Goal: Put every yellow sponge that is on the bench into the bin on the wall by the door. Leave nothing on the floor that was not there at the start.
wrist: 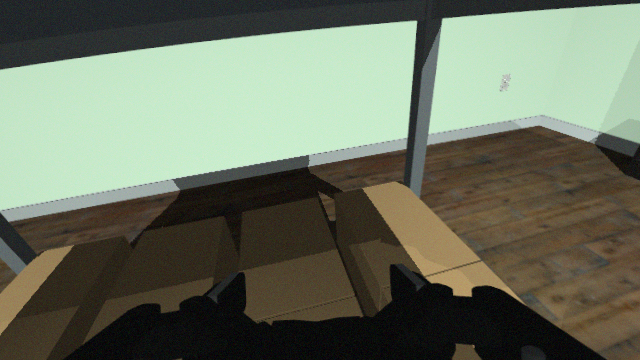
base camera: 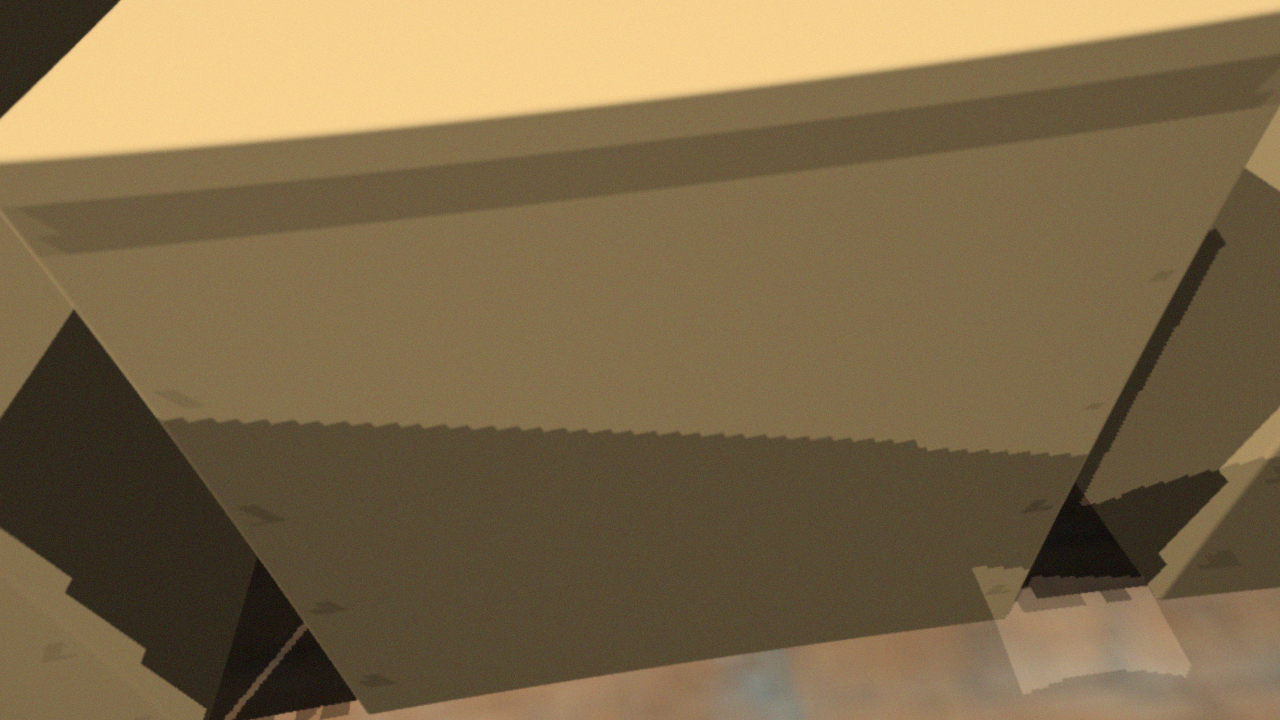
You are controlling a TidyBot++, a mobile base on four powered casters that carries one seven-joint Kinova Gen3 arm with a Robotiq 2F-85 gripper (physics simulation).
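Frame: origin at the arm's base, x ahead, y left, z up, level; millimetres.
Seen in the pictures: gripper, fingertip midpoint: (wrist: 318,285).
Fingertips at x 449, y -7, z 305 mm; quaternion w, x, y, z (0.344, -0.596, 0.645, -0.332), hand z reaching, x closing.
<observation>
Pixels of each thing's top centre, then the offset from my fingertips to it. "spot": a spot on its surface instead. Level surfaces: height alone.
- grey leg, surface spot: (wrist: 419,110) spot: 388 mm right, 716 mm ahead, 128 mm down
- lit box, middle of its top: (wrist: 393,220) 255 mm right, 536 mm ahead, 432 mm down
- Wooden floor, its level: 702 mm down
My gripper (wrist: 318,285) is open, with its fingers wide apart and no object between them. It is low, in front of cardboard boxes under the bench. The bench (wrist: 210,42) shows in the wrist view as a dark edge across the top, above the fingers, with a grey leg (wrist: 419,110) right of centre. The bench's top surface is hidden from this low viewpoint. No yellow sponge shows in either view, and the bin and the door do not show.
Cardboard boxes (wrist: 287,270) (base camera: 581,313) stand in a row with narrow gaps, very close to the base camera. A lit box (wrist: 415,225) stands at the right end. Wooden floor (wrist: 500,200) (base camera: 644,685) and a pale green wall (wrist: 225,110) with an outlet (wrist: 505,82) also show.
</observation>
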